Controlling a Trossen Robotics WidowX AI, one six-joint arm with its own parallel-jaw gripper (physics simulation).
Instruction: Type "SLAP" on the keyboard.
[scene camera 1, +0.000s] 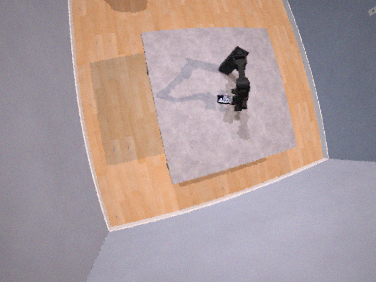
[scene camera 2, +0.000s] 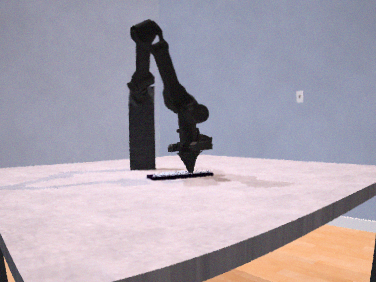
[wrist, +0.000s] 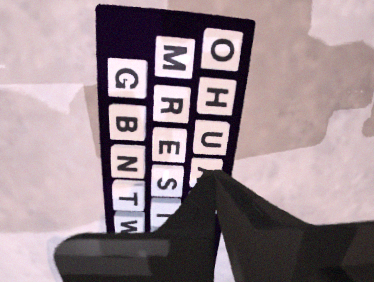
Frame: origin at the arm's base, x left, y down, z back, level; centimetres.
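Where they show: gripper, fingertip midpoint: (scene camera 1: 232, 102) (scene camera 2: 191, 173) (wrist: 212, 177); arm's base, origin of the base link: (scene camera 1: 239, 54) (scene camera 2: 140, 95).
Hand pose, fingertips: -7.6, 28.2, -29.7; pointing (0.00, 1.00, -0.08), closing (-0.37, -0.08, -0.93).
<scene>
Each offset is from my fingertips to the top centre of the thing, as dx, dy, dz. Level surfaces: height alone.
The dark keyboard {-1.3, -0.2, +3.5} (scene camera 1: 224, 99) (scene camera 2: 165, 176) (wrist: 131, 30) with white letter keys lies flat on the table. In the wrist view, the S key {+0.9, -0.2, +2.3} (wrist: 167, 180) shows in the middle row and the A key {+0.3, +0.0, +0.2} (wrist: 199, 168) is partly covered by the fingertips. The L and P keys do not show in the wrist view. My gripper (scene camera 2: 191, 172) (wrist: 212, 177) is shut and empty, pointing down. Its tips are at the A key, very close to or touching the keyboard top; I cannot tell whether the key is pressed. The fingers hide the keyboard's near part.
The keyboard stands on a pale grey table {dy +1.4} (scene camera 1: 200, 150) (scene camera 2: 150, 225). My arm's dark base column (scene camera 2: 142, 130) stands behind the keyboard. The U key {+2.1, -0.2, -0.8} (wrist: 211, 138) and H key {+3.9, -0.2, -1.7} (wrist: 216, 96) are in the A key's row. Arm shadows fall across the table.
</scene>
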